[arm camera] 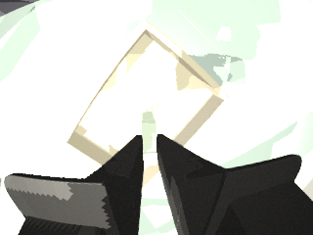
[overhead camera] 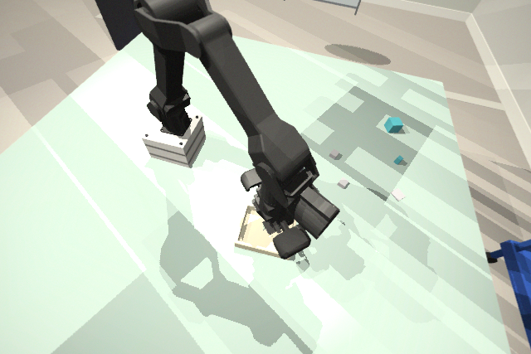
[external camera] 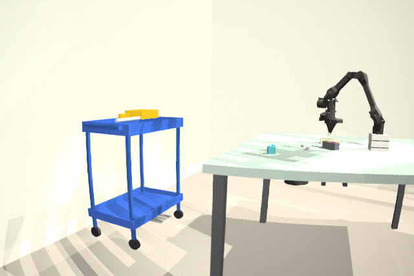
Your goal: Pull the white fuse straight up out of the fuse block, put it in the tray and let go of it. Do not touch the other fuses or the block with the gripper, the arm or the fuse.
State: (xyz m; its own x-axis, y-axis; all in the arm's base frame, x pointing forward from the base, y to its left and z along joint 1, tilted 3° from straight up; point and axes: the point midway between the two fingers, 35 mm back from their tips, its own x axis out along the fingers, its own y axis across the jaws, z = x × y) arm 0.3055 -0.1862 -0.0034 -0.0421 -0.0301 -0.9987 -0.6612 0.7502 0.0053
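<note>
Right now my gripper tip is 1 cm above the white fuse. The rest, counted from my gripper tip: yellow fuse: 21 cm to the left, 4 cm below, 1 cm ahead; then cream tray: 6 cm below; then green fuse: 19 cm to the left, 4 cm below, 3 cm ahead.
</note>
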